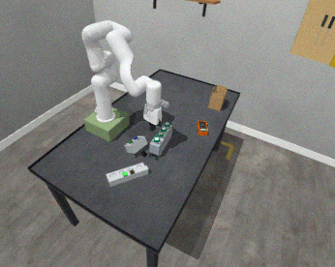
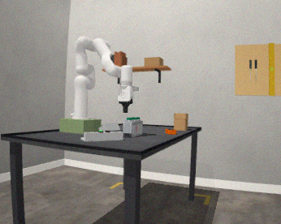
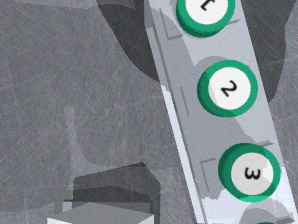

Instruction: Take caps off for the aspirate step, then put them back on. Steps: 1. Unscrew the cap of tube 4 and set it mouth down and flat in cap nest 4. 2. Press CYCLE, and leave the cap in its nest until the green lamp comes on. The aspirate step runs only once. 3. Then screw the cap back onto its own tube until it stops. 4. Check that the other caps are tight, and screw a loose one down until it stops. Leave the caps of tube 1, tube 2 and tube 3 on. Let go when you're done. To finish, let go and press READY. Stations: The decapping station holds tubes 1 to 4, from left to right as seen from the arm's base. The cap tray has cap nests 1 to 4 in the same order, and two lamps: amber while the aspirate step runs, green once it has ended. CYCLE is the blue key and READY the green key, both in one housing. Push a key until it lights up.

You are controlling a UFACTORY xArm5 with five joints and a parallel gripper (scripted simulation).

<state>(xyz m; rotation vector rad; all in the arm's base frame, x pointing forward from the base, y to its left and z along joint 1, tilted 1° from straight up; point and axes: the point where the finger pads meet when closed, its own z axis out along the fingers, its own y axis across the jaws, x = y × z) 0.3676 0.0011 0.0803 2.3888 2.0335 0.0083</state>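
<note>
Now: the green ready key 100 mm below my hand, 100 mm behind it and 80 mm to the right of it. Round my hand: blue cycle key 100 mm below, 100 mm behind, 40 mm to the right; then cardboard box 720 mm to the left, 190 mm ahead, 110 mm below; then key housing 120 mm below, 80 mm behind, 60 mm to the right.
</note>
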